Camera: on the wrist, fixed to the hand. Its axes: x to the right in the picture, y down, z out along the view.
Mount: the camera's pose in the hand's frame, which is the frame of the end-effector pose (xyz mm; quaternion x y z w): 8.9 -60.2 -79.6 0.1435 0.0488 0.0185 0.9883
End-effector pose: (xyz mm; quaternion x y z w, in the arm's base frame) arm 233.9 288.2 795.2 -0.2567 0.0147 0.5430 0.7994
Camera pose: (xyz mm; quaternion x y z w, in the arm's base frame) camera 310.6 245.2 747.2 -0.1652 0.1362 0.5368 0.8161
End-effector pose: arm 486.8 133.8 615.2 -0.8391 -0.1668 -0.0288 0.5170
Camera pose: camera 486.4 90.9 705.7 -0.7567 -0.1282 -0.0359 0.6400
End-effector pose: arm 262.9 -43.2 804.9 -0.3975 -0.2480 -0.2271 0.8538
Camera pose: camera 253.9 -142.9 799.7 -0.2638 -0.2287 -0.1924 0.9171
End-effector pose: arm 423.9 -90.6 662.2 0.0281 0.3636 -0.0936 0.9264
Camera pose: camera 365.4 -141.4 598.7 0.1720 0.3906 -0.1262 0.8955
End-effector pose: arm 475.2 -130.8 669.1 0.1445 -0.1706 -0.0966 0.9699
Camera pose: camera 503.7 -169.8 581.3 0.2835 -0.1378 -0.0460 0.9479
